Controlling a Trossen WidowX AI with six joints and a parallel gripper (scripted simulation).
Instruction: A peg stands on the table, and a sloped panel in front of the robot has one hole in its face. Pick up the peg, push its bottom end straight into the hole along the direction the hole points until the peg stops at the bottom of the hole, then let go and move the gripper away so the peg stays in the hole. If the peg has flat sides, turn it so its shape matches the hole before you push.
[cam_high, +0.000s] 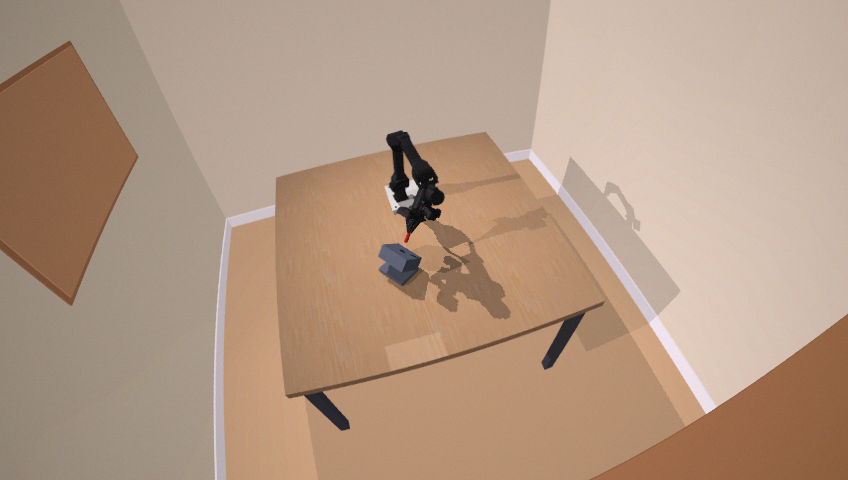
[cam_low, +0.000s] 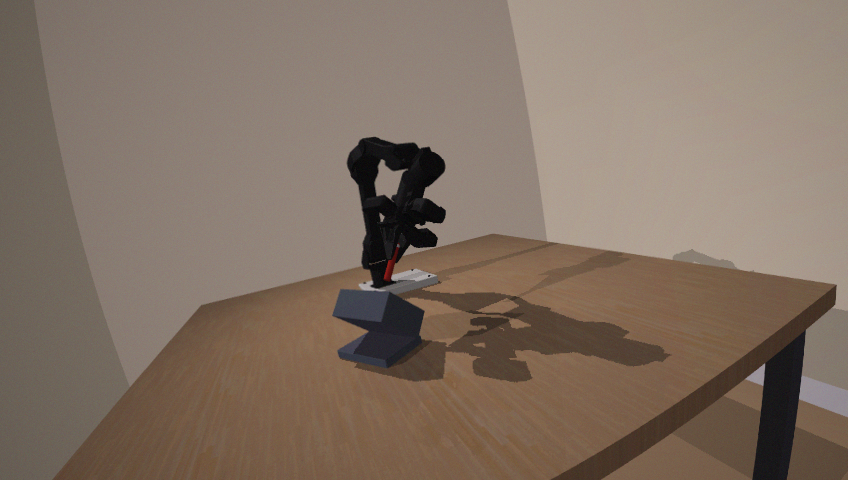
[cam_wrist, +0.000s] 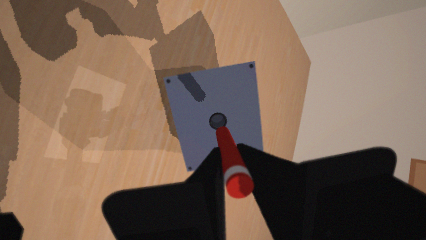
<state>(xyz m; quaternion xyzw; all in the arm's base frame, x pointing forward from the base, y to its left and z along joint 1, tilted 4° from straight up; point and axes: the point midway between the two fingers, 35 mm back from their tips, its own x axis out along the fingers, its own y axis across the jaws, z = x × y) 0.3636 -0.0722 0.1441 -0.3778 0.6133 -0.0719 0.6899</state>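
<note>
My gripper tip is 90 mm above the sloped panel, 60 mm to the left of it and 30 mm short of it. Also, from my gripper tip: red peg 10 mm to the left, 10 mm behind, 10 mm above.
</note>
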